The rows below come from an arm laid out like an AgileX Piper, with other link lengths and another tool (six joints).
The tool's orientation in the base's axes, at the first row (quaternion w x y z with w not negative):
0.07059 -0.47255 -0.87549 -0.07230
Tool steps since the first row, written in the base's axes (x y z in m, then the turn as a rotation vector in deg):
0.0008 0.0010 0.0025 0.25 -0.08 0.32
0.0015 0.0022 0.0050 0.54 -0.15 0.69
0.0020 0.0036 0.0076 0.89 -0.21 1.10
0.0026 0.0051 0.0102 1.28 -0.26 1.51
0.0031 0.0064 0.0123 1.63 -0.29 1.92
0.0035 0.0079 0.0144 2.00 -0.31 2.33
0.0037 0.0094 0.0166 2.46 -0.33 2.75
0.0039 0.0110 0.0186 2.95 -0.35 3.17
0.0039 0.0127 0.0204 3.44 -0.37 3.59
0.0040 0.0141 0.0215 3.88 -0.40 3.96
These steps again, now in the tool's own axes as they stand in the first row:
0.0009 0.0014 -0.0023 -0.14 0.19 -0.34
0.0019 0.0028 -0.0046 -0.28 0.41 -0.73
0.0033 0.0041 -0.0069 -0.44 0.70 -1.17
0.0047 0.0056 -0.0091 -0.62 1.02 -1.60
0.0059 0.0068 -0.0110 -0.75 1.32 -2.03
0.0073 0.0081 -0.0128 -0.89 1.65 -2.45
0.0089 0.0092 -0.0146 -1.08 2.05 -2.89
0.0104 0.0104 -0.0163 -1.28 2.47 -3.34
0.0122 0.0114 -0.0177 -1.48 2.90 -3.78
0.0135 0.0123 -0.0186 -1.68 3.27 -4.17

